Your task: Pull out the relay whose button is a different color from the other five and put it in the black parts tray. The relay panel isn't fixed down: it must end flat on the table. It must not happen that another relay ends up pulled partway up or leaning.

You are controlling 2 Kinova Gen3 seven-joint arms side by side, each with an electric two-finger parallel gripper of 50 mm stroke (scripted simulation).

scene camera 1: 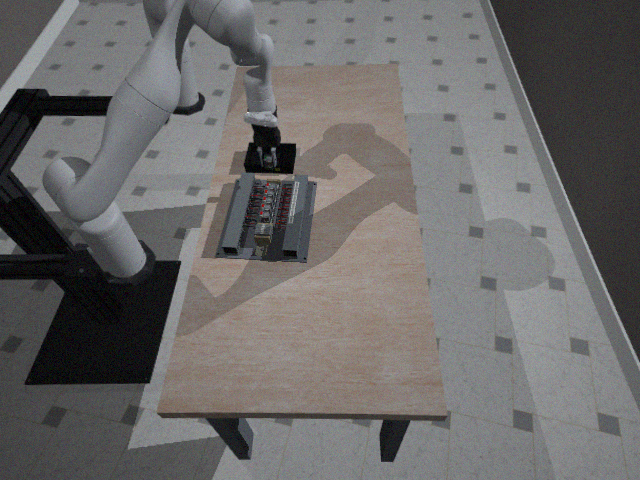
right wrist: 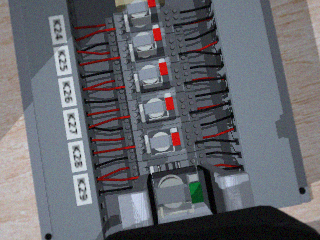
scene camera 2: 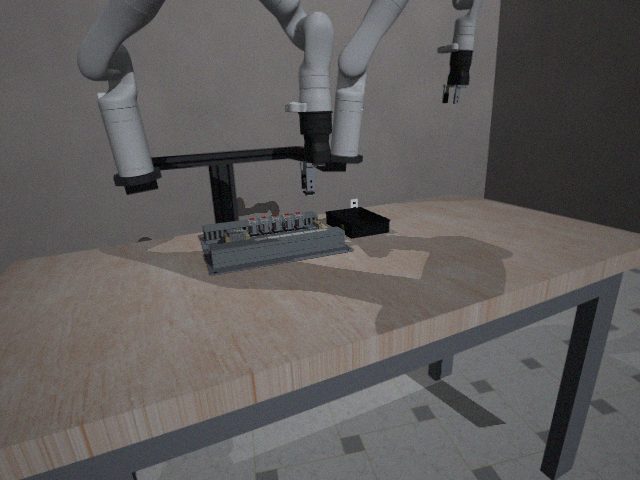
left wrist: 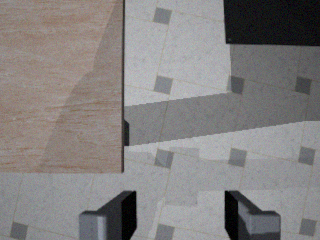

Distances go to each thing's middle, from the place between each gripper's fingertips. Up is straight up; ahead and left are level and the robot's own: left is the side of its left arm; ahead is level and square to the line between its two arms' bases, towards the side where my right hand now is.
My right gripper (scene camera 2: 308,189) is now 15 cm to the right of the black parts tray (scene camera 2: 357,222), 13 cm above it and 2 cm past it. Round my right hand: green-button relay (right wrist: 178,192) 1 cm below; grey relay panel (scene camera 1: 286,238) 12 cm below, 10 cm to the right, 1 cm behind.
The black parts tray lies 560 mm to the right of my left hand (scene camera 2: 450,103), 330 mm below it and 270 mm ahead of it. From my left hand the other things lie so: green-button relay 700 mm to the right, 300 mm ahead, 210 mm below; grey relay panel 810 mm to the right, 320 mm below, 290 mm ahead.
